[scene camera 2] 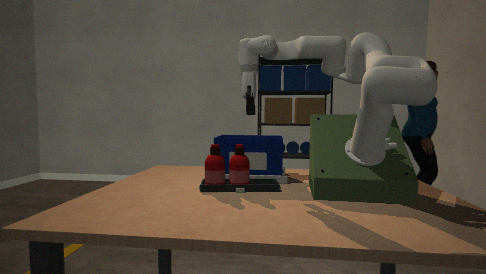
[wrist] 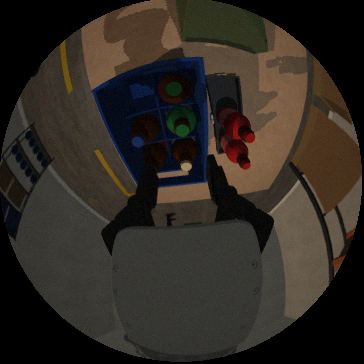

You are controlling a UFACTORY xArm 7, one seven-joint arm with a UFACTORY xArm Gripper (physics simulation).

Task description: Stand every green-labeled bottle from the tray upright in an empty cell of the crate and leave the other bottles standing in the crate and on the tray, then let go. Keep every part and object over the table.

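Pixels of known places: gripper, fingertip midpoint: (scene camera 2: 250, 115) (wrist: 179, 166); arm's base, link origin: (scene camera 2: 364, 151).
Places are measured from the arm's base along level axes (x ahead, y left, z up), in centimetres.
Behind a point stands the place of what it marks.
My gripper (scene camera 2: 250, 113) {y -22.9, x 37.4, z 11.9 cm} (wrist: 179, 166) {y -22.9, x 37.4, z 11.9 cm} is open and empty, high above the table and the crate. The blue crate (scene camera 2: 274, 155) {y -16.8, x 28.2, z -3.9 cm} (wrist: 205, 125) {y -18.0, x 37.0, z 2.7 cm} holds a green bottle with a green cap (wrist: 181, 119) {y -22.0, x 36.0, z -0.3 cm}, a brown one with a green top (wrist: 174, 89) {y -21.7, x 29.8, z 1.5 cm}, a brown one with a blue cap (wrist: 145, 127) {y -30.1, x 36.2, z -2.3 cm}, a brown one with a pale cap (wrist: 184, 149) {y -23.1, x 44.5, z -2.5 cm} and a dark brown one (wrist: 154, 151) {y -30.9, x 43.6, z -3.4 cm} partly behind a finger. They appear upright. The upper-left cell shows no bottle in the wrist view. Two red bottles (scene camera 2: 215, 170) {y -3.5, x 50.0, z -7.5 cm} (scene camera 2: 239, 170) {y -3.8, x 41.6, z -7.5 cm} (wrist: 232, 122) {y -9.9, x 39.8, z -3.8 cm} (wrist: 235, 148) {y -8.7, x 47.8, z -3.7 cm} stand on the black tray (scene camera 2: 270, 188) {y -2.7, x 30.8, z -13.5 cm} (wrist: 222, 90) {y -8.0, x 32.6, z -14.3 cm}.
The green robot base block (scene camera 2: 362, 187) {y 8.2, x 3.6, z -10.2 cm} (wrist: 220, 22) stands on the wooden table (scene camera 2: 150, 215) {y 21.9, x 64.4, z -14.8 cm} (wrist: 272, 145) {y 18.3, x 56.7, z -14.8 cm}, right of the crate in the scene view. Behind the table are a shelf rack (scene camera 2: 295, 92) and a person (scene camera 2: 421, 120).
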